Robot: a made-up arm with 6 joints.
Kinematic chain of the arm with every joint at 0, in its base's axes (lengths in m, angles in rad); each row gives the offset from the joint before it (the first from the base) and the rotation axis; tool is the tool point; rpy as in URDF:
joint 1: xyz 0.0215 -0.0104 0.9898 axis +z
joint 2: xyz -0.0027 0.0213 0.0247 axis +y
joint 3: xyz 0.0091 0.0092 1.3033 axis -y
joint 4: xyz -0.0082 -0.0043 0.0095 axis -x
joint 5: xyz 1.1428 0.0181 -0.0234 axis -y
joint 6: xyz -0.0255 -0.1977 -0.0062 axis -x
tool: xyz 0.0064 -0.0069 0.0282 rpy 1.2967 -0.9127 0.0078
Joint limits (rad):
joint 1: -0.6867..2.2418
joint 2: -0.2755..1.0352
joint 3: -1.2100..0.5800
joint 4: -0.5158..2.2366
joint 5: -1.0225..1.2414
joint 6: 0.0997..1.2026
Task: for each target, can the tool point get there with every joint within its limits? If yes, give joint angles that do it. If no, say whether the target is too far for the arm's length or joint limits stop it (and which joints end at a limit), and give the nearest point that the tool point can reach.
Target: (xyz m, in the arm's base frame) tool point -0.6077 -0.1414 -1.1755
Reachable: no: joint limits stop it (at a limit: joint 1, joint 2, joint 4, joint 5, joint 6) | nearest point -0.5871 0.5258 0.5645 | short by 1.864 m
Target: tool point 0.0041 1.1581 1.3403
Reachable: yes | joints 1.7147 0.3814 -0.5533 0.1531 0.8230 0.3906
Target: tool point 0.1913 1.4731 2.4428
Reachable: yes | joints 1.4442 0.2973 0.2973 1.6551 0.8168 0.4292
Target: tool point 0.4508 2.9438 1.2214
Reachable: no: too far | nearest point 0.3429 2.2016 1.3422 | short by 0.760 m
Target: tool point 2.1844 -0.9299 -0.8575
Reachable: no: too far | nearest point 1.5211 -0.6479 0.6281 | short by 1.651 m
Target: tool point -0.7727 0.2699 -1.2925
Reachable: no: joint limits stop it (at a limit: joint 1, joint 2, joint 4, joint 5, joint 6) | nearest point -0.6907 0.6562 0.5289 | short by 1.864 m
